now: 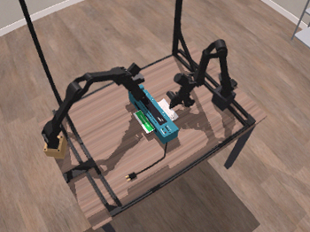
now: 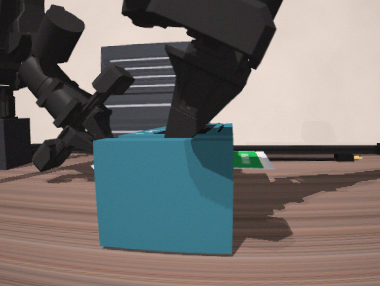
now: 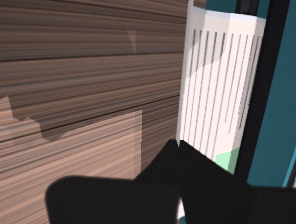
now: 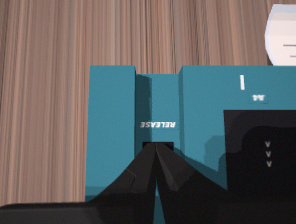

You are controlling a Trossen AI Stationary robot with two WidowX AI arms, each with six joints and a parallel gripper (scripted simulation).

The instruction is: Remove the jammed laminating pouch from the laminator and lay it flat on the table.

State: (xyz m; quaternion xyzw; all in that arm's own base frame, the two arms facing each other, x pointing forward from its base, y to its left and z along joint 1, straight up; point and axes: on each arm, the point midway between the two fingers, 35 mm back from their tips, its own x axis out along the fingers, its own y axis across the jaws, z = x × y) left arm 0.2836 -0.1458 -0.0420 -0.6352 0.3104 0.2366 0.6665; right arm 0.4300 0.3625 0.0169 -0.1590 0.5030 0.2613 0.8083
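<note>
Right now my right hand is 10 mm to the right of the release key and 40 mm above it. Also, from my right hand: plug 460 mm ahead, 180 mm to the right, 90 mm below.
</note>
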